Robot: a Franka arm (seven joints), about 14 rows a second.
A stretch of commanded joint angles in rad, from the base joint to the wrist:
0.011 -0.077 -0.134 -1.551 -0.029 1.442 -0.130
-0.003 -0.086 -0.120 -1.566 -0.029 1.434 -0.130
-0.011 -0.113 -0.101 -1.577 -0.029 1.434 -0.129
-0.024 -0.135 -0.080 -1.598 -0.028 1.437 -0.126
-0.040 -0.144 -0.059 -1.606 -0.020 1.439 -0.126
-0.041 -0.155 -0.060 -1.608 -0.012 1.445 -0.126
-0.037 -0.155 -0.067 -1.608 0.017 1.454 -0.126
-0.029 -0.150 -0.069 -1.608 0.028 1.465 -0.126
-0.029 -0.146 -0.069 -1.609 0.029 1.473 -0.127
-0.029 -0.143 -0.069 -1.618 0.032 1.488 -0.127
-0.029 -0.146 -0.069 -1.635 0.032 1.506 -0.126
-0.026 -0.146 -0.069 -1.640 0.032 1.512 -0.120
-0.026 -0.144 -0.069 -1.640 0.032 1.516 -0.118
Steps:
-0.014 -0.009 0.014 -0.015 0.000 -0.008 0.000
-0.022 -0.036 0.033 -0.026 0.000 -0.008 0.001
-0.035 -0.058 0.054 -0.047 0.001 -0.005 0.004
-0.051 -0.067 0.075 -0.055 0.009 -0.003 0.004
-0.052 -0.078 0.074 -0.057 0.017 0.003 0.004
-0.048 -0.078 0.067 -0.057 0.046 0.012 0.004
-0.040 -0.073 0.065 -0.057 0.057 0.023 0.004
-0.040 -0.069 0.065 -0.058 0.058 0.031 0.003
-0.040 -0.066 0.065 -0.067 0.061 0.046 0.003
-0.040 -0.069 0.065 -0.084 0.061 0.064 0.004
-0.037 -0.069 0.065 -0.089 0.061 0.070 0.010
-0.037 -0.067 0.065 -0.089 0.061 0.074 0.012

